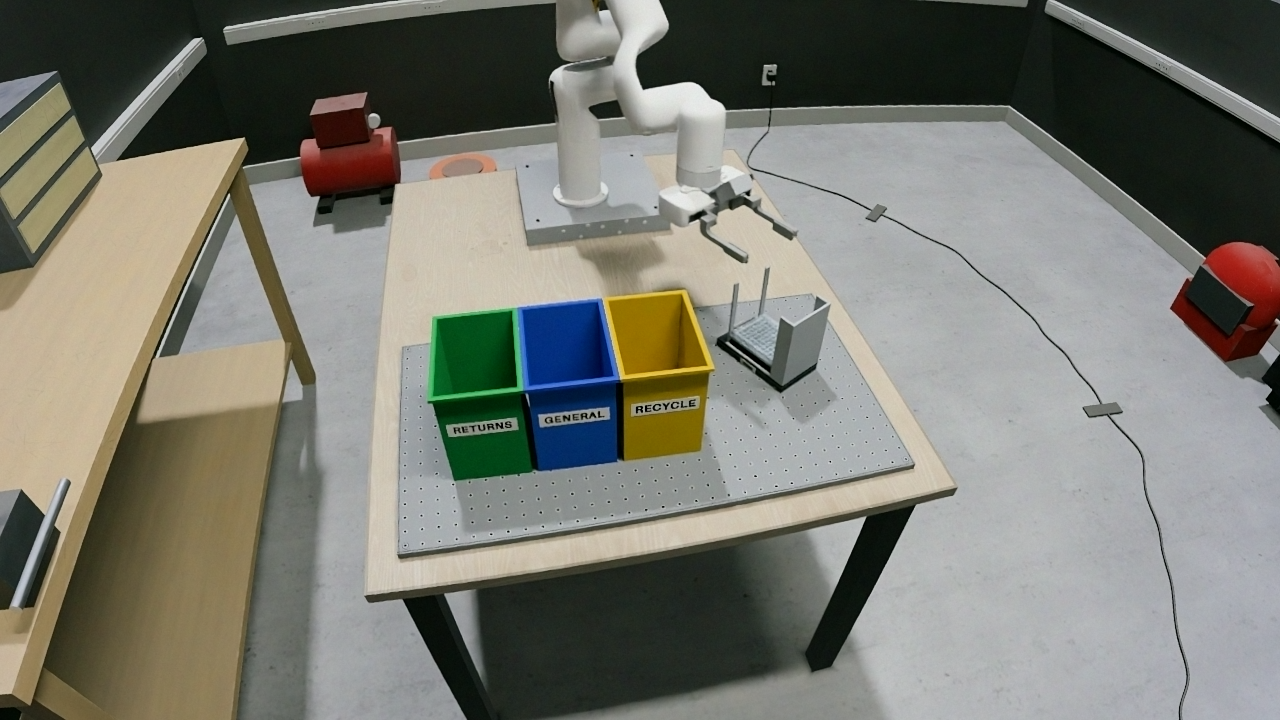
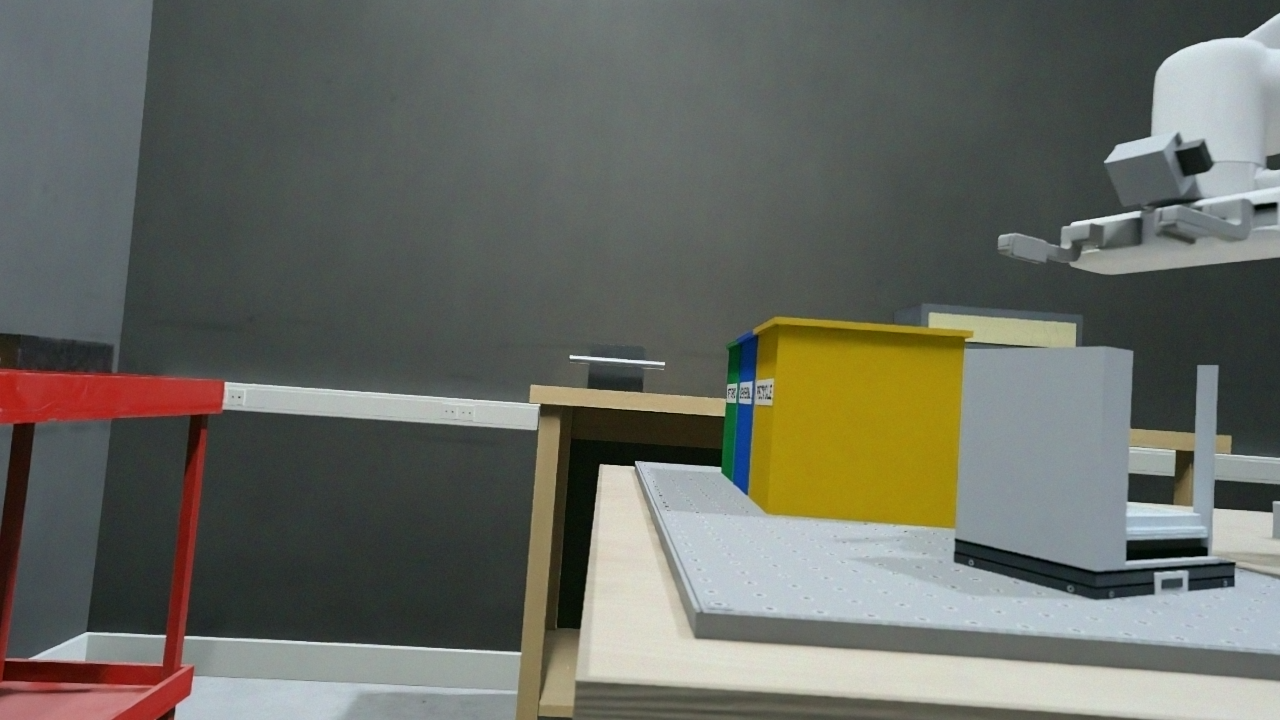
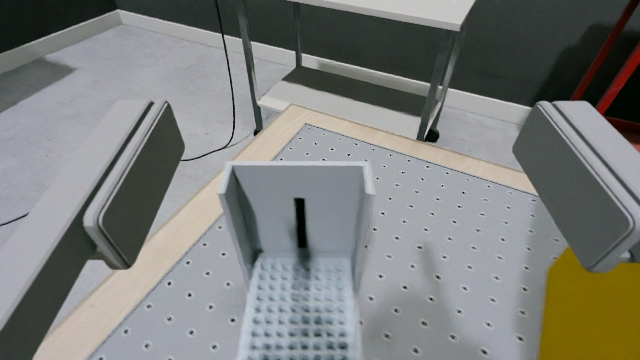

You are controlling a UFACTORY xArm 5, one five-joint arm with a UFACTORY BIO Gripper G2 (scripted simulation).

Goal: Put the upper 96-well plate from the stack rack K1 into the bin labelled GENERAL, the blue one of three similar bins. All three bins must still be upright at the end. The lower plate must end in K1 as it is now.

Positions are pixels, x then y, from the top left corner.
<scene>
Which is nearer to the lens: the green returns bin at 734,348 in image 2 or the blue general bin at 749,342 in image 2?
The blue general bin.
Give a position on a clear 96-well plate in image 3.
At 319,315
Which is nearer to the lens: the green returns bin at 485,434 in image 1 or the yellow recycle bin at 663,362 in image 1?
The green returns bin.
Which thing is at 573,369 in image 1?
A blue general bin.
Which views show the green returns bin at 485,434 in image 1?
Image 1 and image 2 only.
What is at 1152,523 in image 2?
A clear 96-well plate.
</scene>
